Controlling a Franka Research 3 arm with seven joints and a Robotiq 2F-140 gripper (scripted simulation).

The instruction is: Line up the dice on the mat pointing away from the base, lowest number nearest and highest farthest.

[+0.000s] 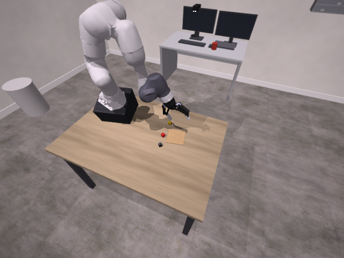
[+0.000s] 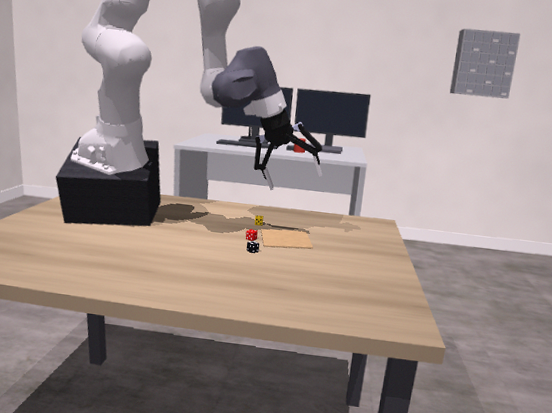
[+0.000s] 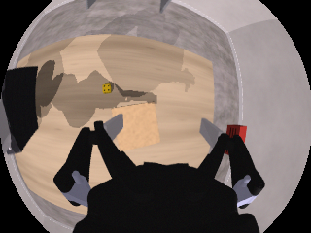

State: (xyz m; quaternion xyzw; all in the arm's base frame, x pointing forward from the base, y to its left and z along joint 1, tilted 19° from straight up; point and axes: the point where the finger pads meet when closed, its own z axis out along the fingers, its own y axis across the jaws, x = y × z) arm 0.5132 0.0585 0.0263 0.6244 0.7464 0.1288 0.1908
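Now: the black die 17 cm below my hand, 16 cm to the right of it and 8 cm behind it. Also, from my hand: yellow die 17 cm below, 11 cm behind, 8 cm to the left; red die 17 cm below, 10 cm behind, 7 cm to the right; tan mat 18 cm below, 3 cm to the right, 1 cm behind.
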